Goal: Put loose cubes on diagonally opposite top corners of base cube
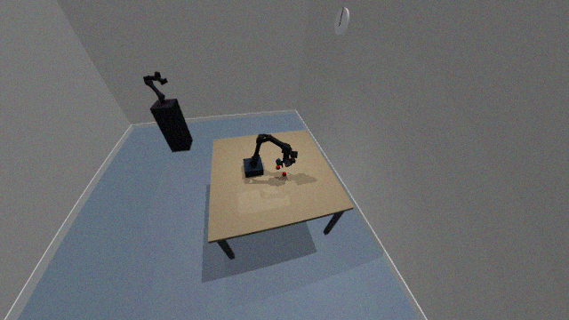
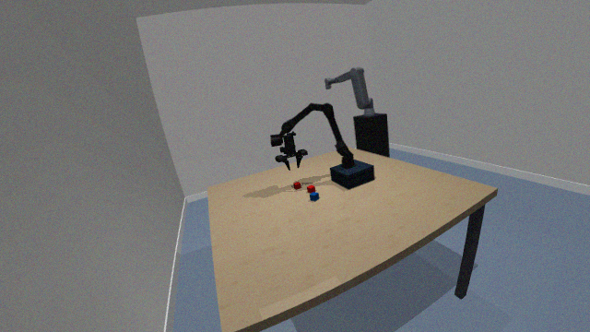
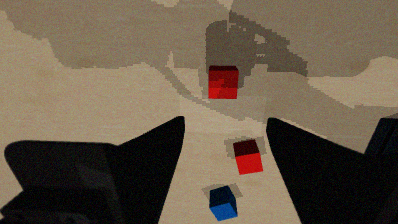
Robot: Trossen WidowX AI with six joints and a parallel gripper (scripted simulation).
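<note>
Now: the blue base cube 210 mm to the left of my gripper tip, 110 mm below it and 20 mm behind it.
</note>
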